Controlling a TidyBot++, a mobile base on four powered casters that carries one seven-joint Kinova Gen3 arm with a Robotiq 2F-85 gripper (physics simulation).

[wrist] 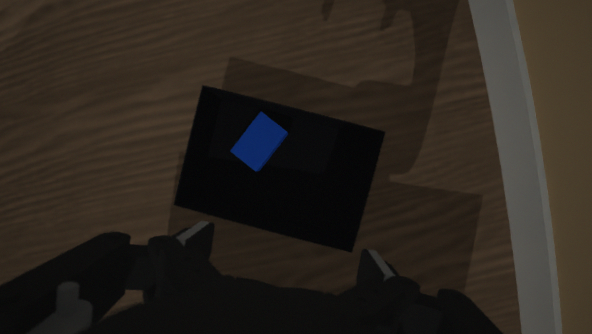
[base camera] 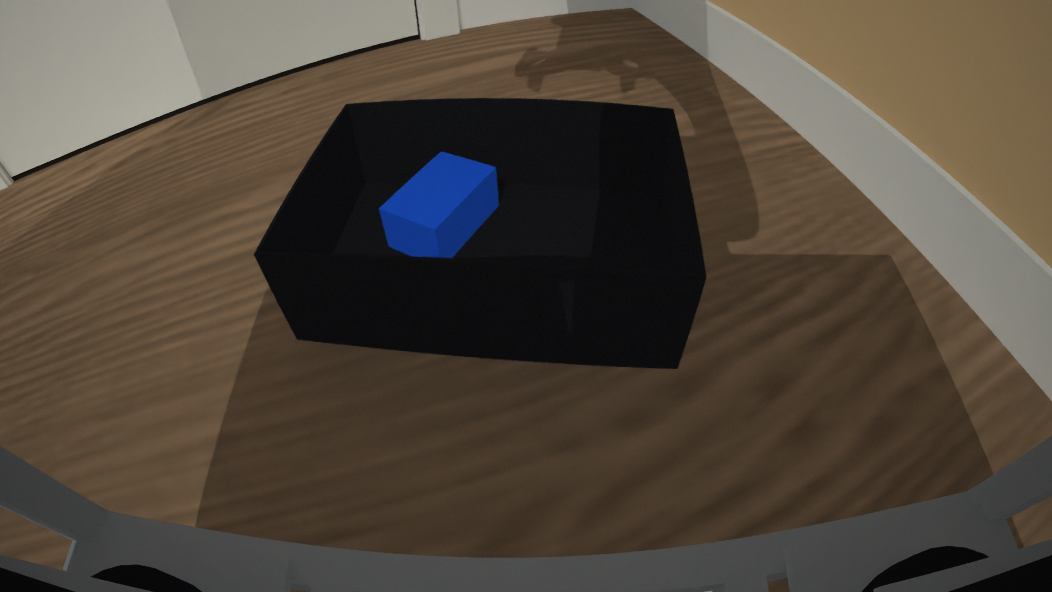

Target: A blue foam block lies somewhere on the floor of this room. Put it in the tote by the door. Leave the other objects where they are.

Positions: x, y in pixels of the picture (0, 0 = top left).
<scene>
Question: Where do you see a black tote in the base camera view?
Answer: At 593, 257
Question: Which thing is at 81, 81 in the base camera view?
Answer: A white door.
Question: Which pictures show the blue foam block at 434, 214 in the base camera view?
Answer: The wrist view and the base camera view: all of them.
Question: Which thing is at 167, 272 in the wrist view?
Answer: The gripper.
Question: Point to a black tote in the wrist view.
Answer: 314, 187
</scene>
